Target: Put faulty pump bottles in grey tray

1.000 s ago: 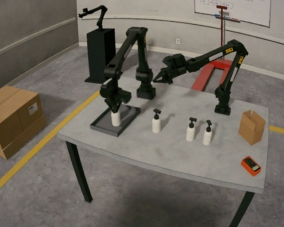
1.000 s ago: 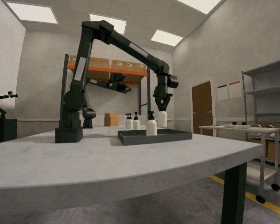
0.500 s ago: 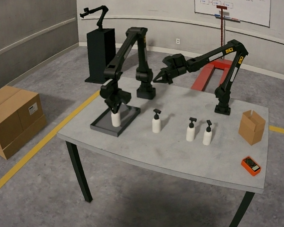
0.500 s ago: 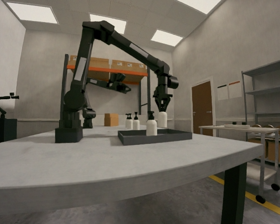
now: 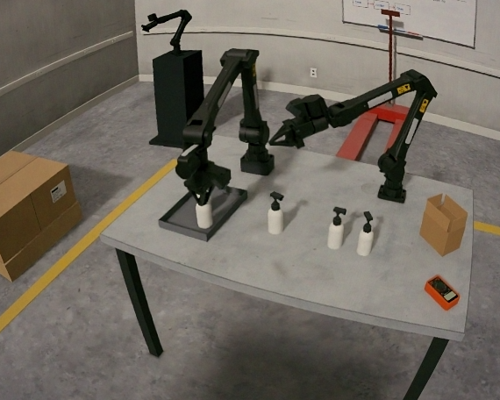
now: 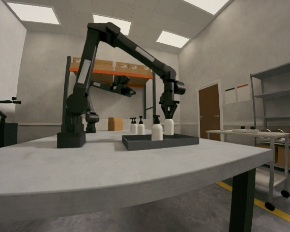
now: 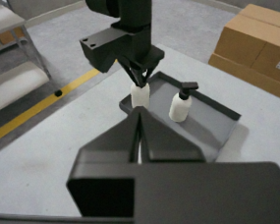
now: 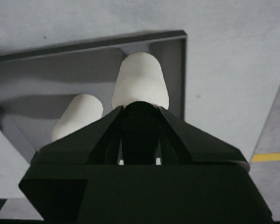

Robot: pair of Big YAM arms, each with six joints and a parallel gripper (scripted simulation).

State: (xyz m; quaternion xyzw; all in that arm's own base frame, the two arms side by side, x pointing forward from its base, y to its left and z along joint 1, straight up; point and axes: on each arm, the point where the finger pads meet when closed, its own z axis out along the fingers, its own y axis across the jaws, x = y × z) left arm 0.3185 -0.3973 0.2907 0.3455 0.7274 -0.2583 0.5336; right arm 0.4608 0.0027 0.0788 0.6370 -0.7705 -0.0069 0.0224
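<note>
The grey tray lies 100 mm behind my right hand, 60 mm to the right of it and 110 mm below it. Also, from my right hand: orange multimeter: 80 mm ahead, 850 mm to the left, 100 mm below.
</note>
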